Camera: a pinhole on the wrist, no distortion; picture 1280 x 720 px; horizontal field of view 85.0 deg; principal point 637.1 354.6 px. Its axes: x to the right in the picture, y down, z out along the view. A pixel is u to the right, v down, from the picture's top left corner.
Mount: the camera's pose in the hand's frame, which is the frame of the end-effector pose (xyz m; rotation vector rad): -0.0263 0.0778 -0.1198 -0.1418 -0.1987 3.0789
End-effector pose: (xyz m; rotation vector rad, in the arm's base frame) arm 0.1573 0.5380 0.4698 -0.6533 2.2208 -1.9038
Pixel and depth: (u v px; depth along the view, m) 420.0 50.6 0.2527
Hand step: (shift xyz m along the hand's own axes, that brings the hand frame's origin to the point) 0.0330 0.1503 0.1510
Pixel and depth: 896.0 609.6 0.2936
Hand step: -0.1674 -0.0589 0.1466
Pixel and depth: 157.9 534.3 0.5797
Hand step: 0.3072 -0.1662 0.4682
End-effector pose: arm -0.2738 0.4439 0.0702 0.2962 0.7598 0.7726
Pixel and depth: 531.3 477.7 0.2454
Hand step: -0.0146 0.0019 0.1202
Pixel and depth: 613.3 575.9 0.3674
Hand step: -0.0542 -0.0844 0.2289
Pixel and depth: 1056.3 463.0 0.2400
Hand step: -0.1941 0.0192 0.0997
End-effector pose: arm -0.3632 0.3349 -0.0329 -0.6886 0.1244 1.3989
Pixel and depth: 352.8 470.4 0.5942
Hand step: 0.1532 -0.1087 0.4754
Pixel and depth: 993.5 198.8 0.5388
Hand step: -0.3452 0.1452 0.4038
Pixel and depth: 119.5 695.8 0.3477
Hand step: 0.1890 -0.1493 0.2241
